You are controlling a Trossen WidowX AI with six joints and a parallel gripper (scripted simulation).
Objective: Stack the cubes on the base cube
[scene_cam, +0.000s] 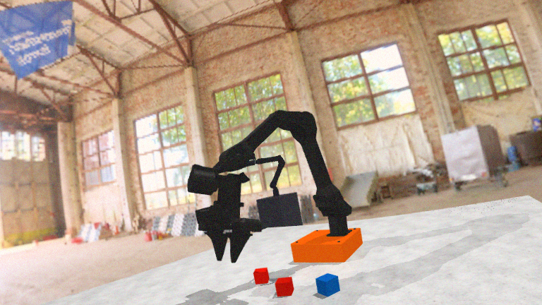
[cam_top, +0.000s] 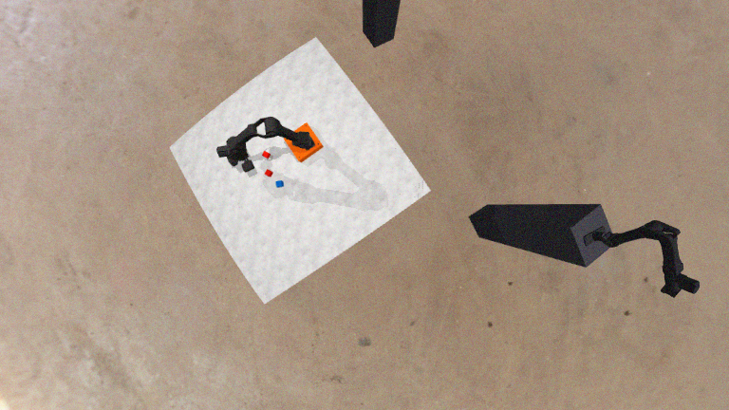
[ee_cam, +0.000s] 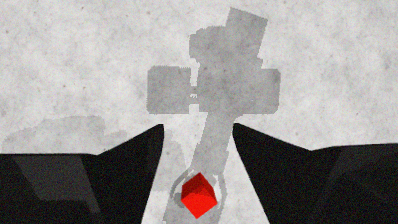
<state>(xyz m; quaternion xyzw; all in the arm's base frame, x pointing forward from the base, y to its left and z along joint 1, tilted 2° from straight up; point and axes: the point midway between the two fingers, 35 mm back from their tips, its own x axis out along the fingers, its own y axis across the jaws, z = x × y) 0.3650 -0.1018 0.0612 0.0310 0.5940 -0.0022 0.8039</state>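
The blue base cube is 90 mm behind my gripper tip, 210 mm to the left of it and 70 mm below it.
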